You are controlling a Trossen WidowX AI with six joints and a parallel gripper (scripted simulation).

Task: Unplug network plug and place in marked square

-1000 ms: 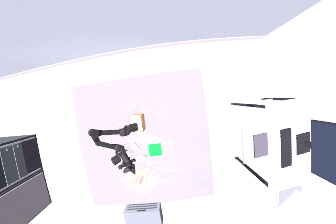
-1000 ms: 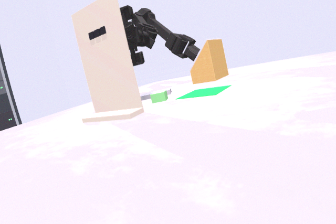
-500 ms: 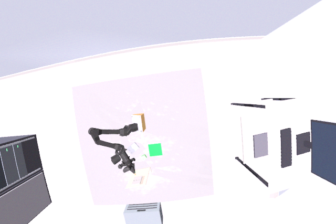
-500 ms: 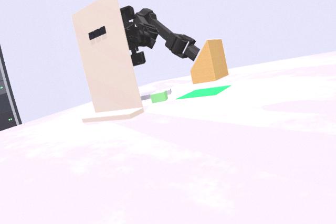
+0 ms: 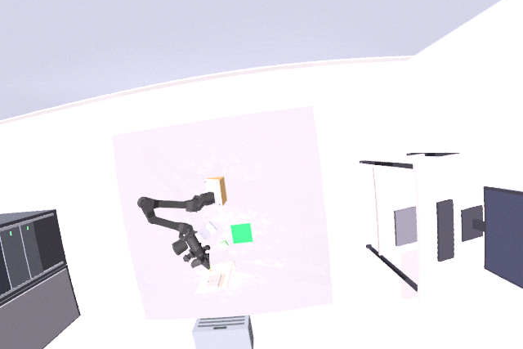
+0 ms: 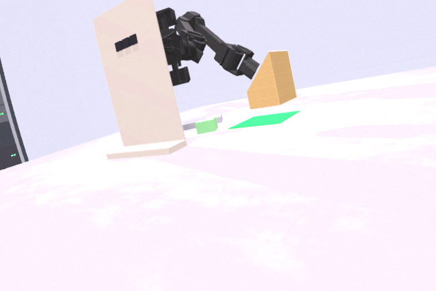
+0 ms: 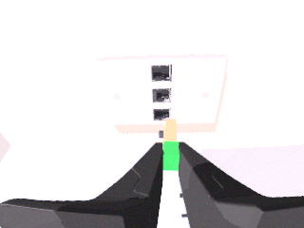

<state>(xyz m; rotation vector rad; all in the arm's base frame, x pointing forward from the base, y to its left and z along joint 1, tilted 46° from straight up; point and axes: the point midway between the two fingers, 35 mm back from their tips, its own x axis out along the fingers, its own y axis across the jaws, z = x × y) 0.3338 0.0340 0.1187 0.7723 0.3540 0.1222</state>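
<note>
Now: gripper tip 21 cm above the marked green square, 17 cm to the right of it and 10 cm past it. The rest, counted from my gripper tip: network plug: 1 cm ahead; then upright beige panel: 9 cm ahead, 8 cm below, 1 cm to the left.
</note>
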